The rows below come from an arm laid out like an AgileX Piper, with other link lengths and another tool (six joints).
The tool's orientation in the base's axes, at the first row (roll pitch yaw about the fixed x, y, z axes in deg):
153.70, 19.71, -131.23
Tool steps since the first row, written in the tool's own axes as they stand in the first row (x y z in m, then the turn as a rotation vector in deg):
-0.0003, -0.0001, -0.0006, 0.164, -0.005, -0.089
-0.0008, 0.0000, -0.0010, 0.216, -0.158, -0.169
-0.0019, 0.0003, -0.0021, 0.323, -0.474, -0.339
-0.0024, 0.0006, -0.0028, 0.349, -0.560, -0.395
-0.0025, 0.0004, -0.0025, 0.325, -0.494, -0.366
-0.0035, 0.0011, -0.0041, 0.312, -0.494, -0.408
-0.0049, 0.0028, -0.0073, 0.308, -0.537, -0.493
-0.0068, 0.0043, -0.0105, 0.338, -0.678, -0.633
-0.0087, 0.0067, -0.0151, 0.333, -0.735, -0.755
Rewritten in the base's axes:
0.0003, -0.0001, 0.0006, -0.086, -0.165, 0.018
0.0006, 0.0000, 0.0011, 0.011, -0.316, 0.004
0.0012, 0.0004, 0.0025, 0.211, -0.632, -0.021
0.0014, 0.0005, 0.0034, 0.269, -0.720, -0.018
0.0016, 0.0007, 0.0031, 0.229, -0.657, -0.007
0.0019, 0.0009, 0.0051, 0.243, -0.669, 0.033
0.0019, 0.0010, 0.0090, 0.290, -0.731, 0.088
0.0023, 0.0014, 0.0129, 0.399, -0.892, 0.137
0.0022, 0.0015, 0.0185, 0.462, -0.980, 0.218

